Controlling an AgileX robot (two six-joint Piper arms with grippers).
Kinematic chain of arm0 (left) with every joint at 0, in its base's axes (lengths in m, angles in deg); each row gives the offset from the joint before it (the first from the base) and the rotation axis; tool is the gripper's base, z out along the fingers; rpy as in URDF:
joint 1: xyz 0 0 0.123 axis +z
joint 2: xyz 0 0 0 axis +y
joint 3: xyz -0.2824 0 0.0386 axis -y
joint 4: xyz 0.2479 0 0.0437 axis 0.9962 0 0.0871
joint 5: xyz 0 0 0 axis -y
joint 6: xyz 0.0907 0 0.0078 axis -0.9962 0 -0.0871
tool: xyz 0 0 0 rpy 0 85 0
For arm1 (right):
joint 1: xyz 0 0 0.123 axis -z
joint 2: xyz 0 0 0 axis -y
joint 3: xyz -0.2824 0 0.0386 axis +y
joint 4: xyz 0.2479 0 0.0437 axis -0.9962 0 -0.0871
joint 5: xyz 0 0 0 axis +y
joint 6: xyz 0.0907 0 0.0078 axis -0.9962 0 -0.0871
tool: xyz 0 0 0 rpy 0 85 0
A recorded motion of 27 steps. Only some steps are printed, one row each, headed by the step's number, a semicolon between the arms.
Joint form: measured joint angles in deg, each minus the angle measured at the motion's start. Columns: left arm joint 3, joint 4, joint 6, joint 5, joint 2, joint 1; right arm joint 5, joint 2, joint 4, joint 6, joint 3, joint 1.
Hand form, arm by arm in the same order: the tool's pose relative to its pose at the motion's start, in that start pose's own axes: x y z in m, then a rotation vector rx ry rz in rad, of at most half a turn. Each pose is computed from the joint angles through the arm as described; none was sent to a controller.
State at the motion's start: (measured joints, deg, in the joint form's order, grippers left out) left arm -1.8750 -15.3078 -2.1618 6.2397 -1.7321 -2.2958; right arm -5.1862 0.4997 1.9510 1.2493 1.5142 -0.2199
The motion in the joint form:
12: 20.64 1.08 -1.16 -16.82 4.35 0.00; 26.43 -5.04 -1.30 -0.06 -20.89 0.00
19: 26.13 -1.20 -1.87 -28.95 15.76 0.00; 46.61 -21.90 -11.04 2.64 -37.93 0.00
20: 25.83 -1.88 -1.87 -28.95 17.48 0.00; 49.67 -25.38 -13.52 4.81 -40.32 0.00
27: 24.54 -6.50 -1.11 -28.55 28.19 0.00; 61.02 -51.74 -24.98 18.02 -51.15 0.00
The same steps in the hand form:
12: -0.0874 -0.0271 -0.0020 0.0723 0.0151 0.0416; -0.0756 -0.0049 -0.0028 -0.0009 0.1847 0.0242
19: -0.0838 -0.0331 0.0244 0.0701 0.3278 0.0187; -0.1205 0.0025 0.0274 -0.1004 0.5270 0.1331
20: -0.0792 -0.0326 0.0293 0.0649 0.3622 0.0056; -0.1242 0.0055 0.0362 -0.1388 0.5941 0.1349
27: -0.0519 -0.0296 0.0569 0.0222 0.5576 -0.0978; -0.1087 0.0228 0.1203 -0.3764 0.9989 0.1305

